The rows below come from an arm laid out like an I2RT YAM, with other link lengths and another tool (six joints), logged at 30 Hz.
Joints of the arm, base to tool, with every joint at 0 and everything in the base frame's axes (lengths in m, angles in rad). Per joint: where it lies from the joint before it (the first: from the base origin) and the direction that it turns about. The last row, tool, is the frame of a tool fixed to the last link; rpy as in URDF.
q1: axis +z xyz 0 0 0.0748
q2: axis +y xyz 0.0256 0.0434 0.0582
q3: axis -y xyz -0.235 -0.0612 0
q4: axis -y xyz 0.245 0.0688 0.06
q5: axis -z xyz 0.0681 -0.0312 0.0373
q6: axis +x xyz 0.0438 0 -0.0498
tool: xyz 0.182 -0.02 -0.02 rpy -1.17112 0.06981 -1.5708
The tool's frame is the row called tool.
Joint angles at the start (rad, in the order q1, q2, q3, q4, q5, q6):
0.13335, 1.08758, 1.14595, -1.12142, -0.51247, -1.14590
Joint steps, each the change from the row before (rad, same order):
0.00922, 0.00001, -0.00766, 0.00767, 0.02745, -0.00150
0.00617, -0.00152, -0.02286, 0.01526, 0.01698, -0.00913
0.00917, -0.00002, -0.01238, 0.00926, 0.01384, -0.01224
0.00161, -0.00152, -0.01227, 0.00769, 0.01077, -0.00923
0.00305, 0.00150, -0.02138, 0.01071, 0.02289, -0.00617
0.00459, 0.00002, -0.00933, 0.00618, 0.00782, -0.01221
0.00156, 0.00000, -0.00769, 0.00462, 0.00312, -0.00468
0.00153, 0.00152, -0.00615, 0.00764, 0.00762, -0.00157
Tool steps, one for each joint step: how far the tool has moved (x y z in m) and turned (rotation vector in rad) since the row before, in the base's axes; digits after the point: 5 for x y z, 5 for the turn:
0.00118, -0.00296, -0.00386, -0.02429, -0.00410, -0.00298
0.00015, -0.00172, -0.00719, -0.01886, -0.00085, 0.00506
-0.00006, -0.00017, -0.00416, -0.01684, -0.00498, 0.01215
0.00030, -0.00173, -0.00375, -0.01311, -0.00306, 0.00378
-0.00014, -0.00406, -0.00839, -0.02408, 0.00580, -0.00277
-0.00015, -0.00025, -0.00299, -0.01165, -0.00373, 0.01086
-0.00028, -0.00022, -0.00241, -0.00488, 0.00039, 0.00393
0.00102, -0.00104, -0.00215, -0.00723, -0.00183, -0.00069

